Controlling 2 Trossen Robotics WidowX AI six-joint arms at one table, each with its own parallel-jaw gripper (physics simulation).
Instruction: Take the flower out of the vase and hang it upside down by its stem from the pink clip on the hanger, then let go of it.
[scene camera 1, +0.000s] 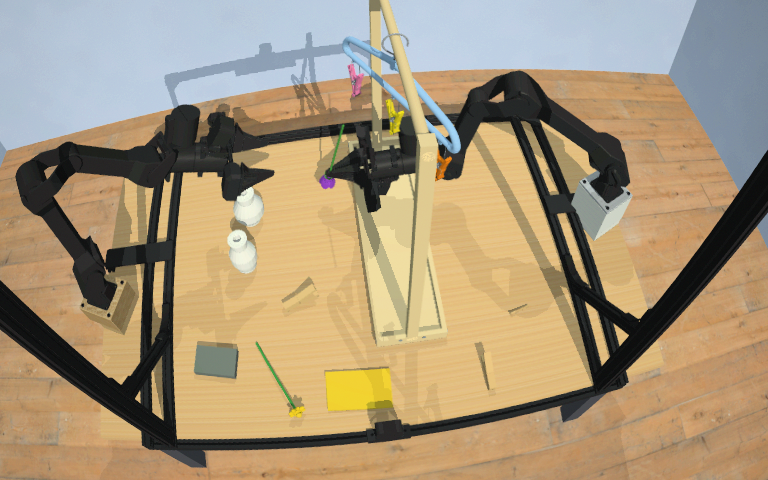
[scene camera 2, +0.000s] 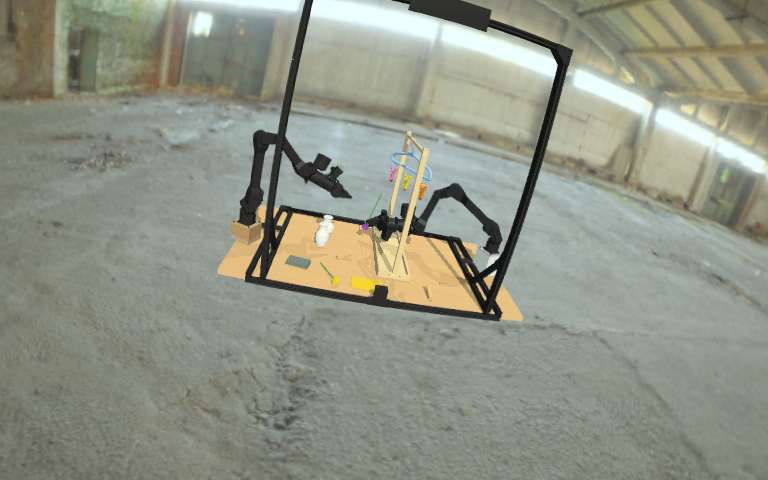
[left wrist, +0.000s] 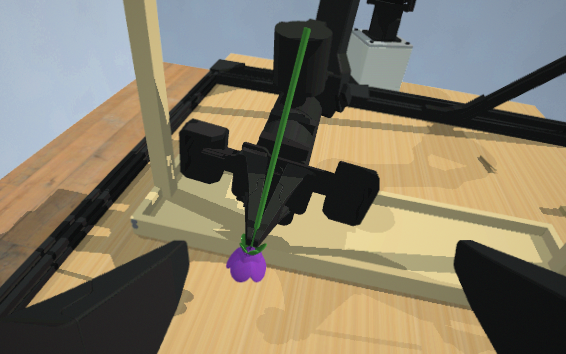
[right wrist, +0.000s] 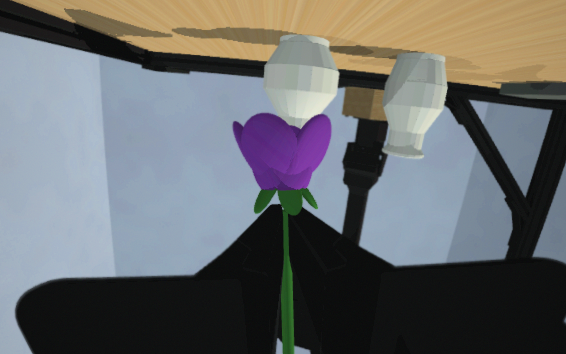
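Pixels of known places: left gripper, fingertip midpoint: (scene camera 1: 270, 157) (scene camera 2: 350, 195) (left wrist: 320, 253); right gripper, fingertip midpoint: (scene camera 1: 325, 173) (scene camera 2: 365, 221) (left wrist: 251, 243) (right wrist: 284, 215); left arm's base at its link origin: (scene camera 1: 102, 294) (scene camera 2: 246, 222) (right wrist: 373, 118); right arm's base at its link origin: (scene camera 1: 606, 188) (scene camera 2: 491, 250) (left wrist: 381, 36).
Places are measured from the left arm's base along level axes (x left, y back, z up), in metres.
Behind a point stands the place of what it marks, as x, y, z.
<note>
A purple flower (scene camera 1: 327, 181) @[0.383, -0.417, 0.003] (scene camera 2: 365, 226) @[0.381, -0.418, -0.003] (left wrist: 248, 267) @[0.386, -0.405, 0.000] (right wrist: 285, 155) @[0.398, -0.427, -0.007] is blossom down, its green stem slanting upward. My right gripper (scene camera 1: 330, 174) @[0.390, -0.413, 0.019] (scene camera 2: 369, 224) @[0.390, -0.413, 0.019] (left wrist: 251, 243) @[0.390, -0.413, 0.019] (right wrist: 284, 215) @[0.390, -0.413, 0.019] is shut on its stem just behind the blossom, above the table. My left gripper (scene camera 1: 261, 176) (scene camera 2: 342, 192) @[0.313, -0.336, 0.141] (left wrist: 320, 253) @[0.313, -0.336, 0.141] is open and empty, above the white vases and apart from the flower. The pink clip (scene camera 1: 355, 80) @[0.413, -0.479, 0.273] (scene camera 2: 392, 173) @[0.405, -0.481, 0.273] hangs at the left end of the blue hanger (scene camera 1: 368, 47) @[0.378, -0.514, 0.385], higher than the flower. One white vase (scene camera 1: 248, 209) @[0.291, -0.266, -0.015] (right wrist: 301, 75) @[0.325, -0.284, -0.043] stands behind another (scene camera 1: 243, 254) @[0.182, -0.297, -0.009] (right wrist: 417, 95) @[0.215, -0.306, -0.038].
The hanger's wooden stand (scene camera 1: 420, 237) @[0.105, -0.651, 0.283] rises beside my right gripper. A yellow clip (scene camera 1: 394, 117) @[0.331, -0.567, 0.273] and an orange clip (scene camera 1: 443, 165) @[0.238, -0.661, 0.283] hang near it. A yellow flower (scene camera 1: 274, 373) @[-0.026, -0.418, -0.066], a grey-green block (scene camera 1: 216, 360) @[-0.037, -0.295, -0.062] and a yellow sheet (scene camera 1: 358, 389) @[-0.015, -0.579, -0.071] lie toward the front.
</note>
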